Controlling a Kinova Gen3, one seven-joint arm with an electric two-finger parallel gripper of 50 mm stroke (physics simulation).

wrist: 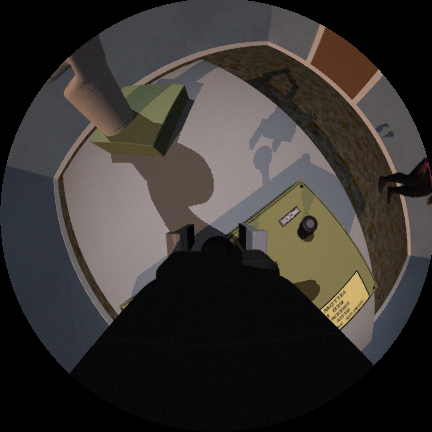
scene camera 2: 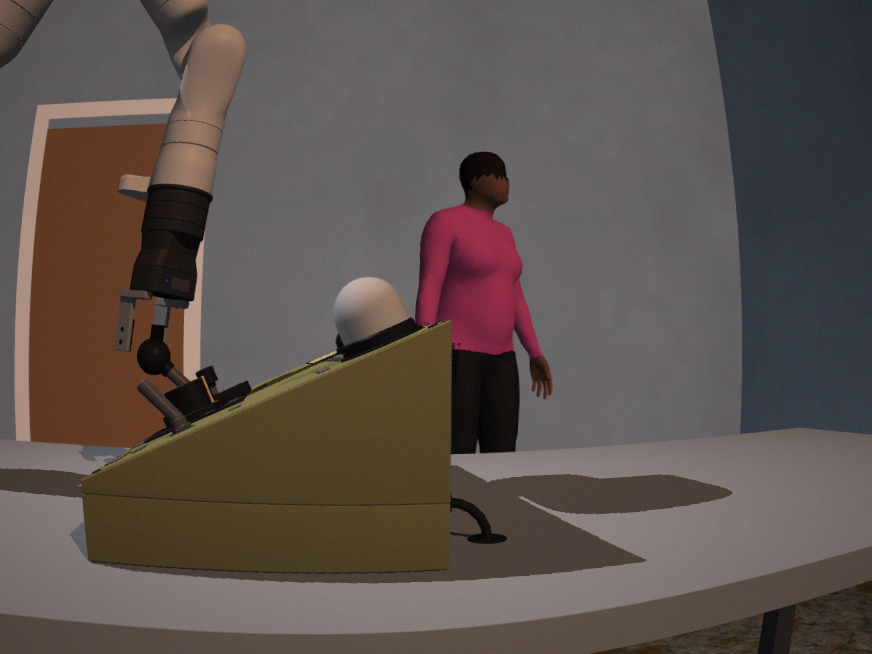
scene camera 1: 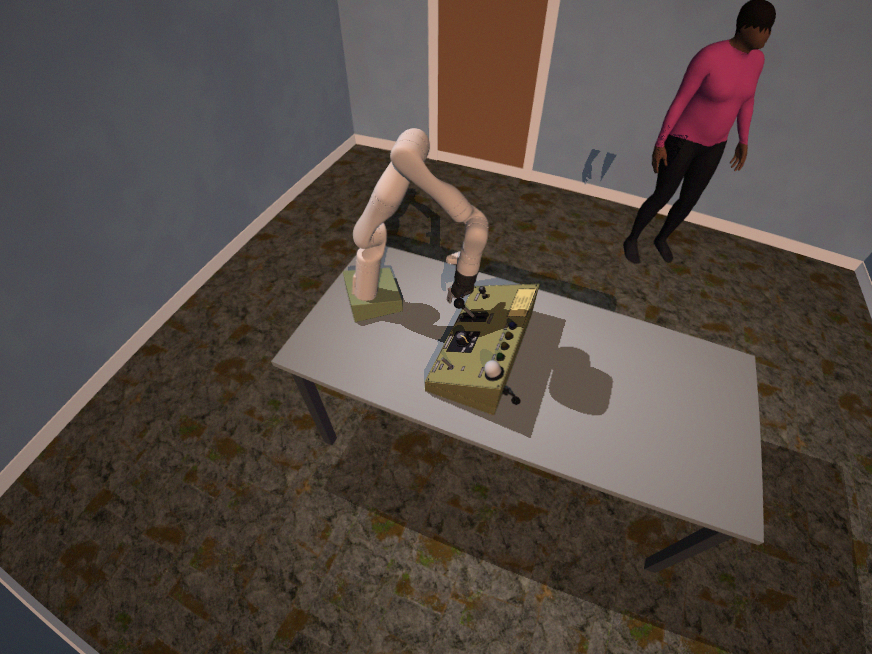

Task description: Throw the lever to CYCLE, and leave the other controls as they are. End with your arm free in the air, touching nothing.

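Seen in the pictures: gripper, fingertip midpoint: [wrist: 216, 232] [scene camera 2: 139, 353] [scene camera 1: 455, 298]; arm's base, link origin: [wrist: 116, 120] [scene camera 1: 365, 292].
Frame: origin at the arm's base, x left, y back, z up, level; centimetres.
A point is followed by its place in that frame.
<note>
The lever's black ball knob [scene camera 1: 459, 303] {y -38.3, x -2.4, z 7.2 cm} [scene camera 2: 153, 355] {y -37.9, x -3.1, z 5.9 cm} [wrist: 218, 245] {y -37.2, x -0.2, z 7.4 cm} stands on a grey shaft that leans toward the panel's low front edge. The shaft rises from a dark slot plate on the olive sloped console [scene camera 1: 468, 376] {y -47.9, x -29.8, z 3.4 cm} [scene camera 2: 281, 471] {y -47.8, x -33.6, z -1.5 cm} [wrist: 280, 250] {y -45.2, x 5.1, z 0.2 cm}. The CYCLE mark is not readable in these views. My gripper [scene camera 1: 457, 297] {y -36.1, x 0.4, z 6.1 cm} [scene camera 2: 141, 340] {y -36.1, x 0.4, z 6.1 cm} [wrist: 216, 232] {y -36.1, x 0.4, z 6.1 cm} is open and empty, pointing down right at the ball knob. In the wrist view the knob shows between the two fingers, partly hidden by the gripper body. One fingertip overlaps the knob's top in the second scene view; contact cannot be told.
The console also bears a MODE knob [wrist: 308, 226] {y -44.3, x 9.7, z 4.6 cm}, a rotary knob [scene camera 1: 462, 338] {y -42.5, x -15.2, z 3.8 cm}, a toggle [scene camera 1: 446, 363] {y -39.6, x -26.0, z 2.4 cm} [scene camera 2: 162, 402] {y -39.6, x -26.0, z 2.4 cm}, a row of round buttons [scene camera 1: 504, 345] {y -57.3, x -18.1, z 8.5 cm} and a white dome [scene camera 1: 492, 368] {y -55.1, x -30.1, z 11.2 cm} [scene camera 2: 370, 308] {y -54.5, x -31.1, z 9.3 cm}. A cable [scene camera 2: 476, 513] {y -64.0, x -27.6, z -6.4 cm} leaves its back. A person [scene camera 1: 718, 98] [scene camera 2: 471, 281] stands beyond the table.
</note>
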